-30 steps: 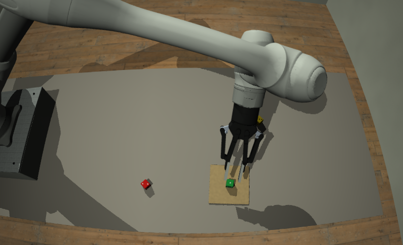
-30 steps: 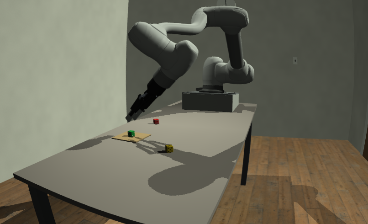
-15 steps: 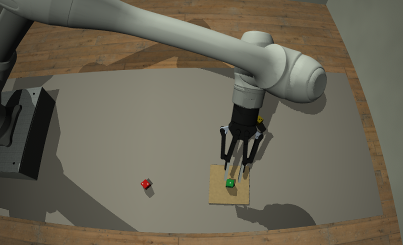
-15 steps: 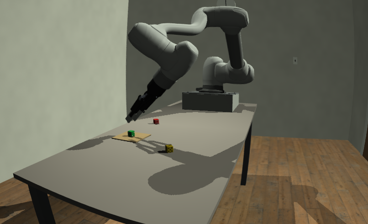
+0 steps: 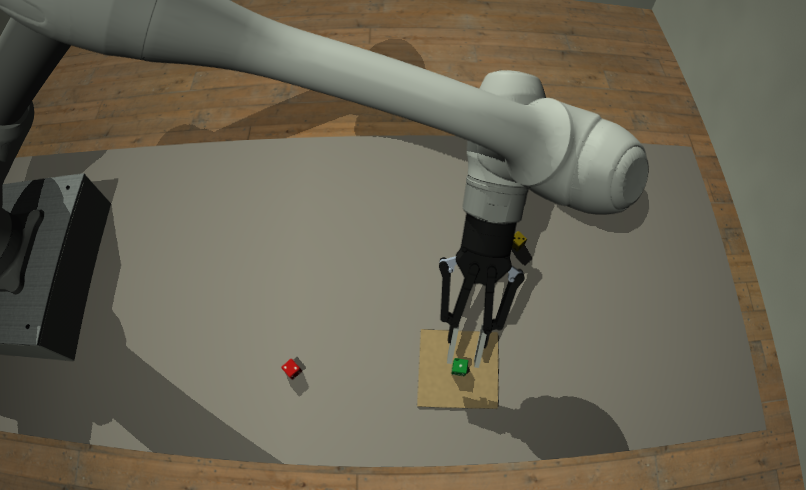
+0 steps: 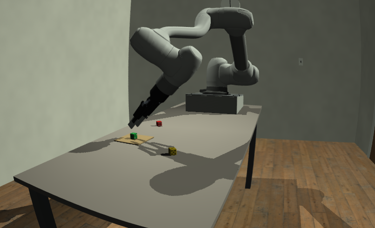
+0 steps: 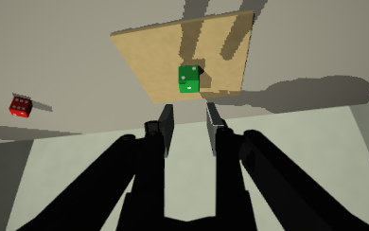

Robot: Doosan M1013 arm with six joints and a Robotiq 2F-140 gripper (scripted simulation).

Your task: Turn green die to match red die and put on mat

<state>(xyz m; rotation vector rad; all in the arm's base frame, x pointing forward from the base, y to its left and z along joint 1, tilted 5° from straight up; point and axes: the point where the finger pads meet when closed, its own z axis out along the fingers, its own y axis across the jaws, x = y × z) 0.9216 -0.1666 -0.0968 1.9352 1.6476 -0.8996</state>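
Right now my hand is 20 mm to the left of the green die and 70 mm above it. Also, from my hand: tan mat (20 mm to the right, 90 mm below); then red die (300 mm behind, 20 mm to the right, 80 mm below); then yellow die (130 mm ahead, 220 mm to the left, 80 mm below).
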